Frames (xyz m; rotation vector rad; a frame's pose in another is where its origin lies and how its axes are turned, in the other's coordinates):
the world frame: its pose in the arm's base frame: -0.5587 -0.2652 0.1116 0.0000 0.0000 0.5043
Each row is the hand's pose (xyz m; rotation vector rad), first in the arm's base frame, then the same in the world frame.
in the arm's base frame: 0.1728 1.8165 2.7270 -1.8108 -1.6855 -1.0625
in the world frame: 1.6463 1.4691 2.6154 -2.3007 -1.2492 -1.2512
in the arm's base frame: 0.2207 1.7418 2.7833 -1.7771 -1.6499 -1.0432
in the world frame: 1.6521 1.3806 2.6717 -2.2546 -1.2205 -1.2465
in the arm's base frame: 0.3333 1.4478 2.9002 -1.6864 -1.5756 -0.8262
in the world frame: 1.6087 1.0687 2.7886 -2.1194 -1.1559 -1.0669
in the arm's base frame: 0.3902 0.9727 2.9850 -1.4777 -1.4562 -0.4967
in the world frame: 1.4289 0.6253 2.8734 -1.8485 -1.0730 -0.7980
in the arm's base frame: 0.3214 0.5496 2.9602 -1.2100 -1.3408 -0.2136
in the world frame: 1.1642 0.2881 2.8486 -1.5329 -1.0142 -0.5700
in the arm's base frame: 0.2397 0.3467 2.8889 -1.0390 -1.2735 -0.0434
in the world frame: 0.9947 0.1499 2.7773 -1.3377 -0.9842 -0.4276
